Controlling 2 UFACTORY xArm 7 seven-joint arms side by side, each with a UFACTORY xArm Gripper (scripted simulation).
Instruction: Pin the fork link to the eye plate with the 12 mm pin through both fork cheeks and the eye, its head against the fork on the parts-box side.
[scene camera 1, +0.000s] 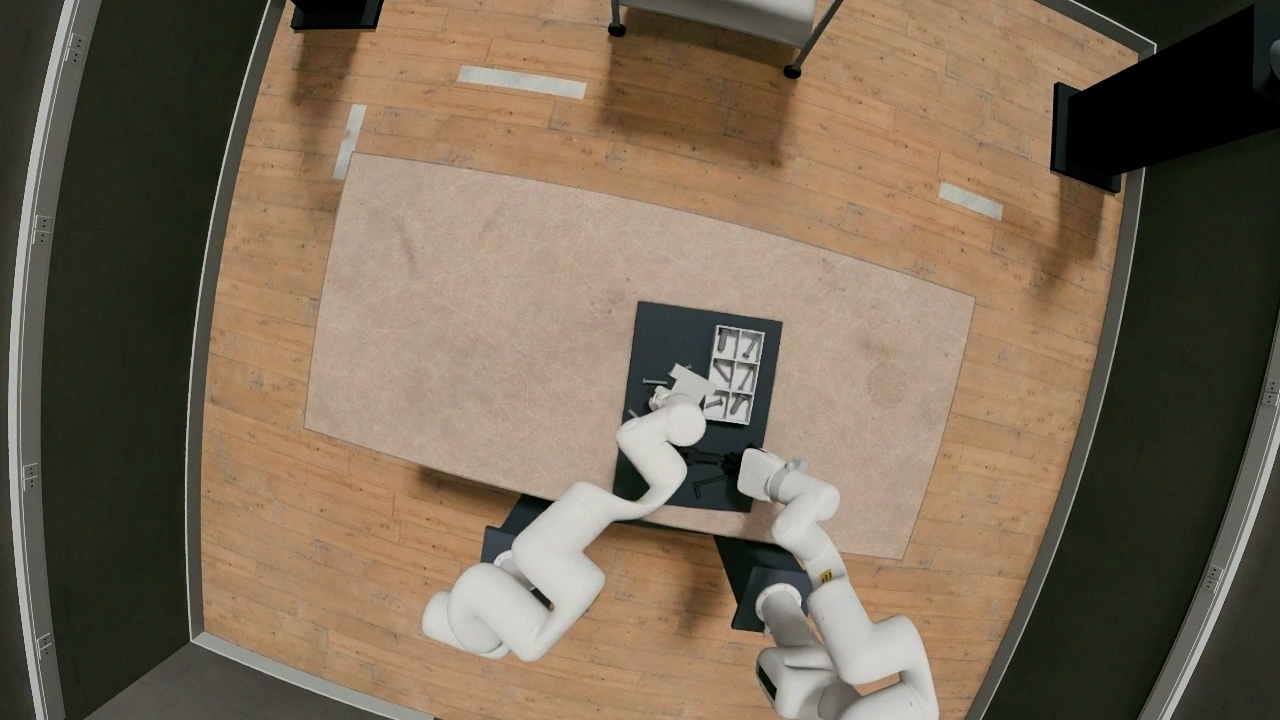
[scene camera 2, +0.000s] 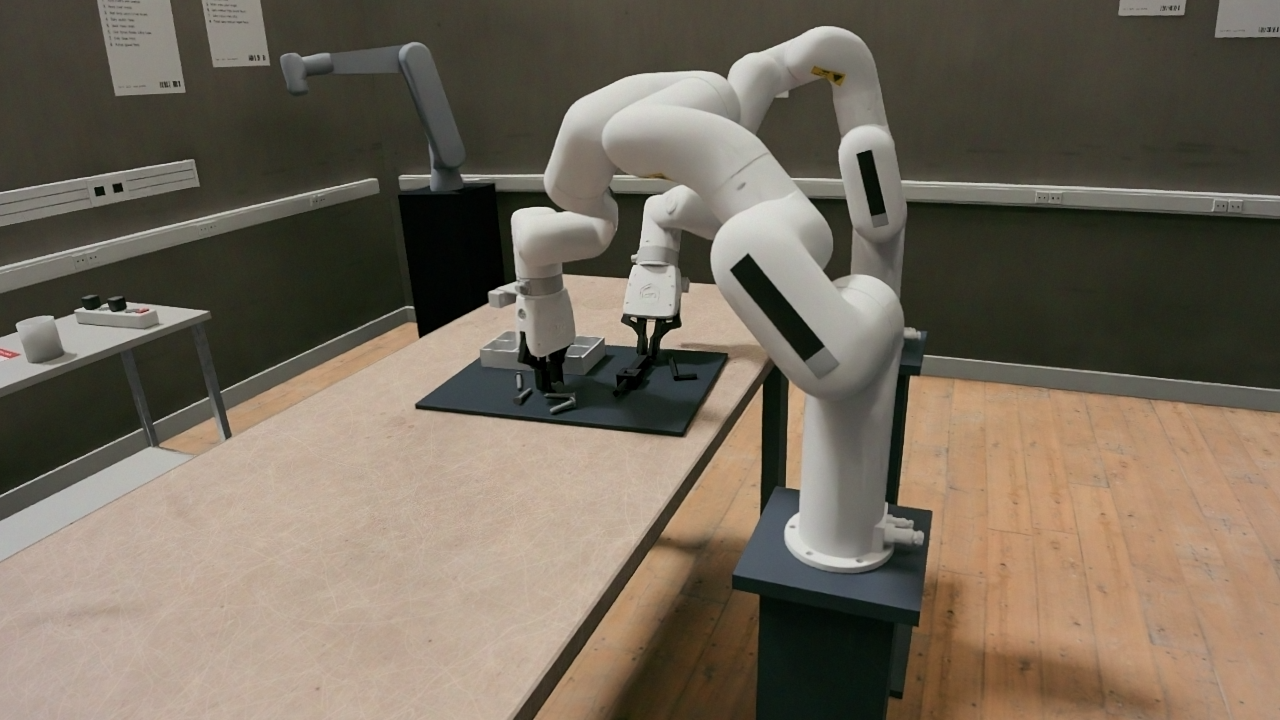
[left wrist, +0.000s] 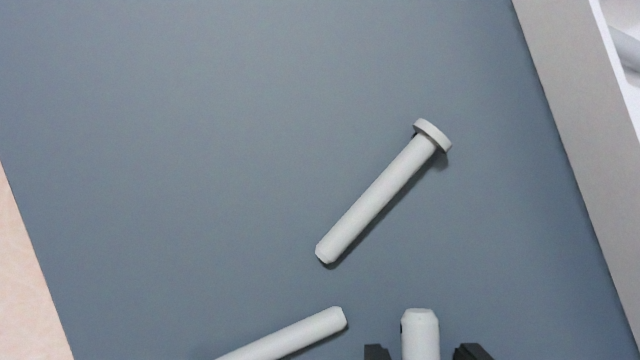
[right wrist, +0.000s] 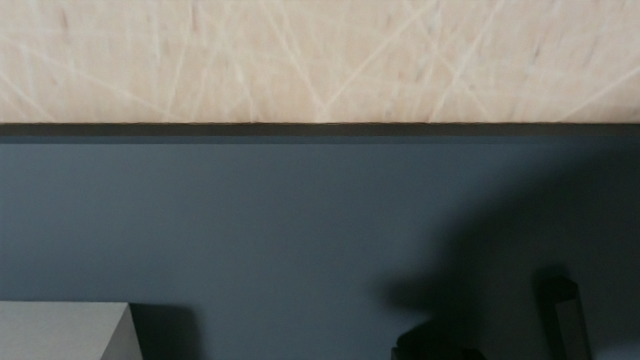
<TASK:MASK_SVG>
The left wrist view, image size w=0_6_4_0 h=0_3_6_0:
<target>white parts box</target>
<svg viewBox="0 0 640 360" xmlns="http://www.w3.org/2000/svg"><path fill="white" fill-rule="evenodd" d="M512 0L594 230L640 351L640 72L619 62L606 25L608 24L640 40L640 0Z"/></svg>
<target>pin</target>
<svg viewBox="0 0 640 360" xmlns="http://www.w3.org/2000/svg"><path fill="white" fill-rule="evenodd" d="M439 129L422 118L419 118L413 124L413 128L418 134L316 245L315 254L326 264L335 262L436 150L446 154L453 147L449 139Z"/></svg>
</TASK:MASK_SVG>
